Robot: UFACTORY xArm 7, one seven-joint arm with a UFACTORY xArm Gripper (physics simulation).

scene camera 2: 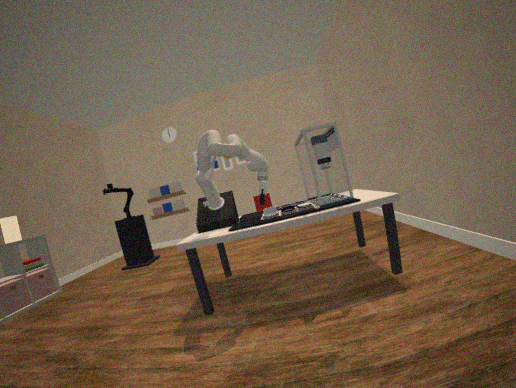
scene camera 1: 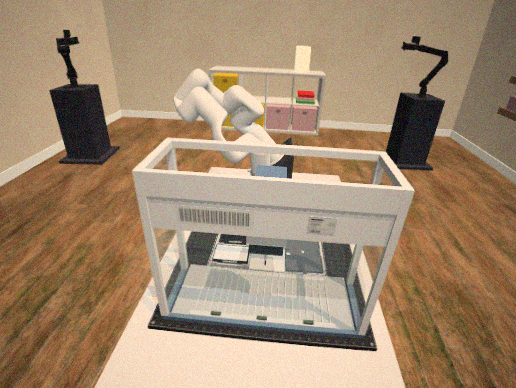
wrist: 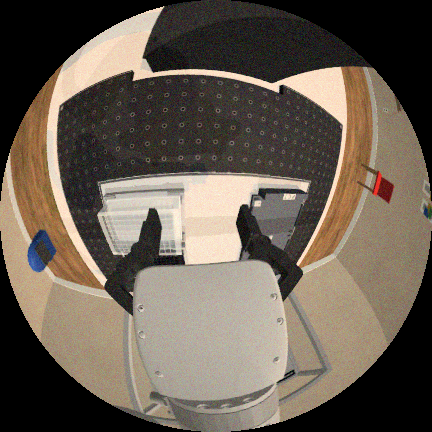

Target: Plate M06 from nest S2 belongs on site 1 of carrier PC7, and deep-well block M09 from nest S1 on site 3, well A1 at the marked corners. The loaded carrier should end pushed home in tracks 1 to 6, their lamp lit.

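My gripper is open and empty, fingers wide apart above the white strip of table between nests and carrier; in scene camera 1 the frame hides it. A clear, pale gridded block sits in the left nest beside the left finger. A black plate lies nearer the instrument, mostly hidden by that finger. I cannot read M06, M09, S1 or S2. The dark grey carrier PC7 lies at the right, partly behind the right finger, with no labware visible on it. The track deck has small dark green lamps that look unlit.
A white instrument frame stands over the track deck, with posts and a front panel. A black perforated board lies between the nests and the arm's black base block. A red chair stands off the table.
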